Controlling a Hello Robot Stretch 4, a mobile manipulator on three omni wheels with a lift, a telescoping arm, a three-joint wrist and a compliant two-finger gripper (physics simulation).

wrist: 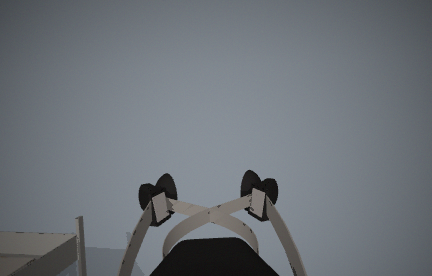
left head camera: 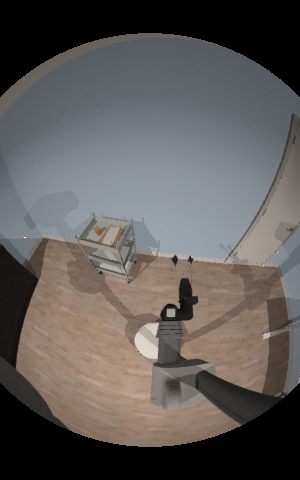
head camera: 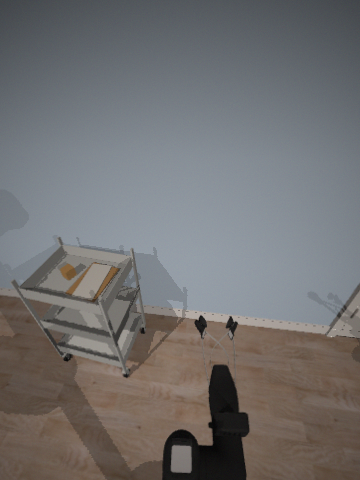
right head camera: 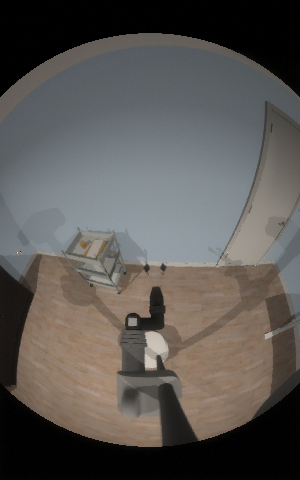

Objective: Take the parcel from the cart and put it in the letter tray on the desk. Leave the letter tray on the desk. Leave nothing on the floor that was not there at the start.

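Frame: origin at the robot's base, x back, y left, z down, level; metres.
Where they show: gripper, between the fingertips: [wrist: 208, 187] [left head camera: 181, 255] [head camera: 215, 316] [right head camera: 154, 263]; robot's base, origin of its link: [left head camera: 154, 339] [right head camera: 147, 348].
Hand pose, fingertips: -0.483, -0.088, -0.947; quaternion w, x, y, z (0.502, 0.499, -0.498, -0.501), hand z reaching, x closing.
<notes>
Each offset is from my fingertips to the top centre of the thing, as dx, dy, dz. "spot": to the spot under its first point.
The grey three-shelf cart [head camera: 110, 330] [left head camera: 95, 242] [right head camera: 82, 256] stands against the wall, left of my gripper; its top corner {spot: -0.514, +0.371, +0.275} [wrist: 80, 245] shows at lower left in the wrist view. On its top shelf are a small orange-brown block {-0.432, +0.700, +0.256} [head camera: 68, 271] [left head camera: 98, 230] [right head camera: 83, 244] and, to its right, a flat white piece {-0.397, +0.560, +0.296} [head camera: 93, 281] [left head camera: 111, 235] [right head camera: 93, 247] over flat orange-brown pieces. I cannot tell for certain which is the parcel. My gripper [head camera: 216, 327] [left head camera: 182, 260] [right head camera: 155, 269] [wrist: 208, 187] is open and empty, apart from the cart. The letter tray does not show.
A door [left head camera: 272, 210] [right head camera: 270, 190] is at the right. A dark cabinet [left head camera: 15, 300] [right head camera: 12, 330] stands at the left edge. A white desk foot [left head camera: 280, 331] [right head camera: 282, 330] shows at the right edge. The wall is behind the cart and beyond my gripper.
</notes>
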